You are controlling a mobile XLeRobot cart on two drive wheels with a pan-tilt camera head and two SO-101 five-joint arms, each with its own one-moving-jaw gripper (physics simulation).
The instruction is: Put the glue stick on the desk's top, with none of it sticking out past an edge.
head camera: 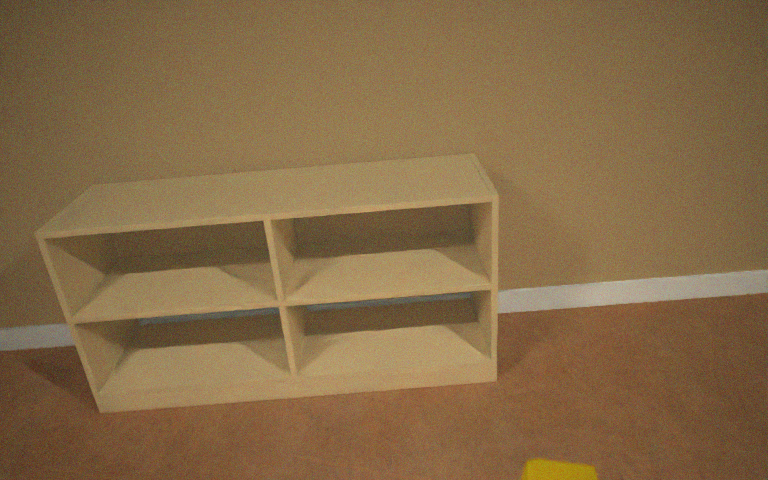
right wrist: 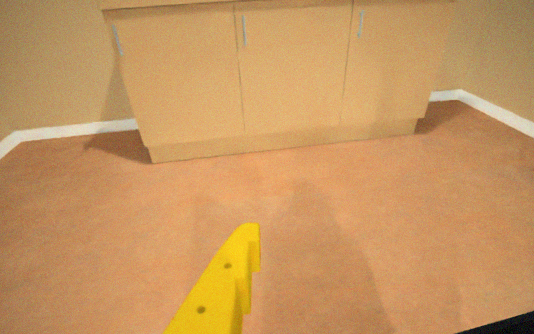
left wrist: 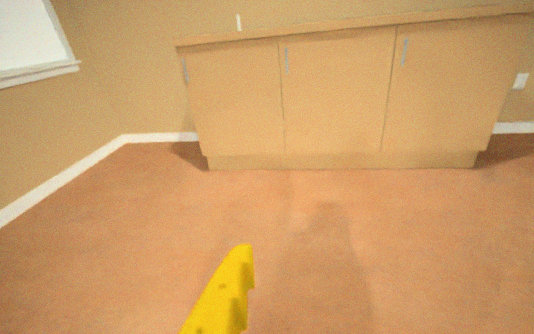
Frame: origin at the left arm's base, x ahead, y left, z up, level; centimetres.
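Where they show: left hand, tool point: (left wrist: 252,259); right hand, tool point: (right wrist: 259,240).
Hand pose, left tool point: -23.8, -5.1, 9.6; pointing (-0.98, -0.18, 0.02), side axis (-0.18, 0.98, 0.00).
Note:
Each offset is from my left tool point to the top centre of the thing, as dx, dy, dz. "*": to the spot under its first point.
A thin white upright stick @[-150.8, -33.9, +12.0] (left wrist: 238,22), which may be the glue stick, stands at the left part of the cabinet's top in the left wrist view. It is too small to tell more. The desk does not show in these views. My left gripper (left wrist: 246,255) is fully open, with one notched yellow jaw in view, well short of the cabinet and stick. My right gripper (right wrist: 254,234) is fully open too, one notched jaw over the floor in front of the cabinet. Neither has anything against its jaw.
A low wooden cabinet @[* -144.0, +18.8, -34.0] (left wrist: 335,95) (right wrist: 290,70) with three doors stands against the wall ahead. In the head camera, an open four-compartment shelf unit (head camera: 294,192) stands against a wall, and a yellow part of my right arm (head camera: 559,470) shows at the bottom. A window (left wrist: 30,35) is at upper left.

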